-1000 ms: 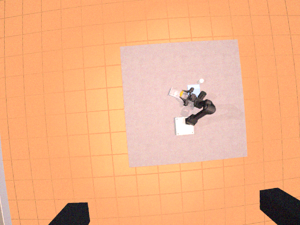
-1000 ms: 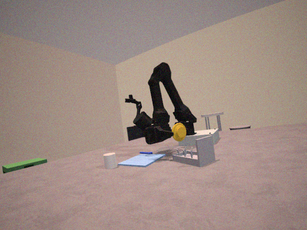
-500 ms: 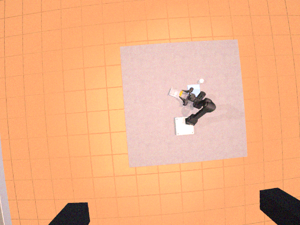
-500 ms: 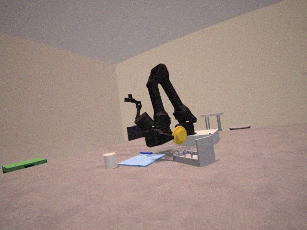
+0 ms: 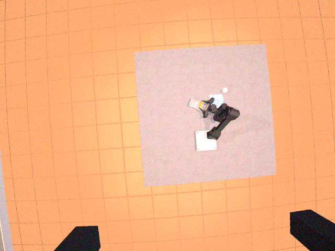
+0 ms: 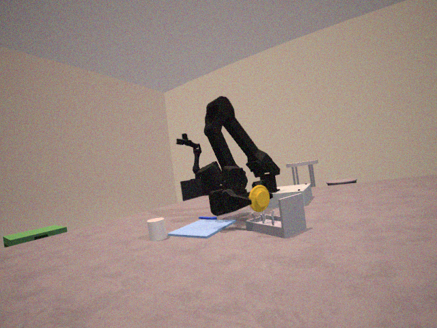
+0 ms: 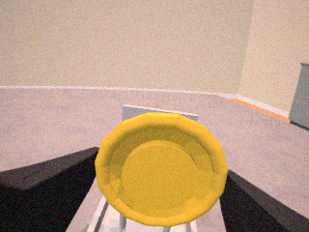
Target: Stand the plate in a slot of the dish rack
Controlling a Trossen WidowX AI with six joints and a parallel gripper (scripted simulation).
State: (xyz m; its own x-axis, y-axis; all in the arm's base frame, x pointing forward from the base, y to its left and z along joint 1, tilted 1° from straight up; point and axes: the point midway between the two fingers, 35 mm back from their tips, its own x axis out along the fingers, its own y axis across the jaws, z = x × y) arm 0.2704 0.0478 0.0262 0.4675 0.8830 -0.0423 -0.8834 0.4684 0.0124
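Now: gripper tip 5 cm above the grey dish rack, 2 cm to the right of it and 1 cm short of it. From my gripper tip the other things lie so: white cup 25 cm to the right, 11 cm ahead, 5 cm below; then yellow plate 1 cm to the right; then light blue mat 18 cm to the right, 7 cm below, 1 cm ahead.
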